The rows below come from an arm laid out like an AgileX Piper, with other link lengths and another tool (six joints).
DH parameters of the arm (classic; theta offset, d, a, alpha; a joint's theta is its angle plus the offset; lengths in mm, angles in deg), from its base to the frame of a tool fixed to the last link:
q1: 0 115.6 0 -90
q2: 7.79 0 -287.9 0
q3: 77.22 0 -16 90
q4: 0 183 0 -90
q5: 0 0 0 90
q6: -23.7 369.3 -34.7 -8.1
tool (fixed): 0 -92.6 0 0
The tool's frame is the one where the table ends.
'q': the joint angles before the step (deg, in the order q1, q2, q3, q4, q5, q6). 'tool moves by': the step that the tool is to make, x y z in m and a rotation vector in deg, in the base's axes. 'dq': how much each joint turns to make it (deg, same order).
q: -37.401 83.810 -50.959 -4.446 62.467 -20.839
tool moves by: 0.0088 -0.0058 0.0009 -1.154 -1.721 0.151
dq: 0.005 0.132 0.008 0.055 -2.216 -0.021
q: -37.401 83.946 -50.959 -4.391 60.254 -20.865
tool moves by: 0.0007 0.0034 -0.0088 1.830 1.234 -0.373
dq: -0.014 2.332 0.009 0.797 -0.251 -0.014
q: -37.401 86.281 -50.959 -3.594 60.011 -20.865
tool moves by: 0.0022 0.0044 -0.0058 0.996 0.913 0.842
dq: 0.972 1.557 -0.001 0.281 -0.228 -0.003
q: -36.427 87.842 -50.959 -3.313 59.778 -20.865
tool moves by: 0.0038 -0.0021 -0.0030 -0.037 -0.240 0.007
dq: 0.004 0.922 -0.006 0.093 -1.134 0.002
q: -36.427 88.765 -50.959 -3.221 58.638 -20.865
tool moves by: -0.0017 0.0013 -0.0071 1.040 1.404 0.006
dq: 0.005 1.853 0.000 0.000 -0.106 0.004
